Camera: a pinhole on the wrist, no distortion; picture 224 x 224 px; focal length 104.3 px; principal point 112.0 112.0 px. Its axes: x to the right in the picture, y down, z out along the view. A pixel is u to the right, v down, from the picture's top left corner.
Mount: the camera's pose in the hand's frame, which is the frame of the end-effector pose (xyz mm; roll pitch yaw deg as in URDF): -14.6 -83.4 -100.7 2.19 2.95 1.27
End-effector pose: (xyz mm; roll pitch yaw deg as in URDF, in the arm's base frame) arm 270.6 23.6 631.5 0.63 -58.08 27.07
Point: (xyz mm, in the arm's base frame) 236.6 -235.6 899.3
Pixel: 150 80
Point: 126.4 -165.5 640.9
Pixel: 73 110
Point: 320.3 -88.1 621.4
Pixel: 108 77
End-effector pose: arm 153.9 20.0 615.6 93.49 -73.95 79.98
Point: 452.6 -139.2 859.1
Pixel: 164 183
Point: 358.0 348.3 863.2
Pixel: outside the picture
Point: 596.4 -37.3 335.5
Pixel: 58 120
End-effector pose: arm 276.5 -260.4 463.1 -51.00 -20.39 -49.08
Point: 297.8 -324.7 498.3
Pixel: 208 182
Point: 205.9 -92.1 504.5
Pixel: 37 140
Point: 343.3 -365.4 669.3
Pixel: 215 89
